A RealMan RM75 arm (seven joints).
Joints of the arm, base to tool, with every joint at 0 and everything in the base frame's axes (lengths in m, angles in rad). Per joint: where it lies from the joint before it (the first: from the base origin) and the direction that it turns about. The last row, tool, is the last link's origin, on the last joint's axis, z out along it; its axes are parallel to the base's.
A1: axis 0 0 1 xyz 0.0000 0.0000 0.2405
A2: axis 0 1 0 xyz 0.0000 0.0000 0.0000
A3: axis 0 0 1 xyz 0.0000 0.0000 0.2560
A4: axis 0 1 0 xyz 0.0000 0.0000 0.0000
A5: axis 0 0 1 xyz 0.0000 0.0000 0.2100
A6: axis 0 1 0 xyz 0.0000 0.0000 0.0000
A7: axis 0 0 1 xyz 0.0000 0.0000 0.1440
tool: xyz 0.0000 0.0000 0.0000
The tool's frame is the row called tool.
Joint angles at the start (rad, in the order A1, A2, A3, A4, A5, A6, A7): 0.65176, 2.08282, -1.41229, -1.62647, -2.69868, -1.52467, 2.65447
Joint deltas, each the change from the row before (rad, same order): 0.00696, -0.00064, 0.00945, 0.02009, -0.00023, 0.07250, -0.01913; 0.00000, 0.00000, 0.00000, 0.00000, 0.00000, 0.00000, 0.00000; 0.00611, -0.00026, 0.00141, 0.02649, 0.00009, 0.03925, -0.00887; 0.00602, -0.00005, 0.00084, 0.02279, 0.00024, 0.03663, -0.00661
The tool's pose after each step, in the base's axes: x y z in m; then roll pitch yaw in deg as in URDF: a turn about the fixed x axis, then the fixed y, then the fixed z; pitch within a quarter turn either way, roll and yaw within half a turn. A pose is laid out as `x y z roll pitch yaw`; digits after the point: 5 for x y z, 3 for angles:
0.10565 0.38335 0.03706 -141.408 -2.935 -28.059
0.10565 0.38335 0.03706 -141.408 -2.935 -28.059
0.10602 0.38897 0.03545 -140.879 -2.227 -27.402
0.10577 0.39406 0.03408 -140.341 -1.495 -26.736

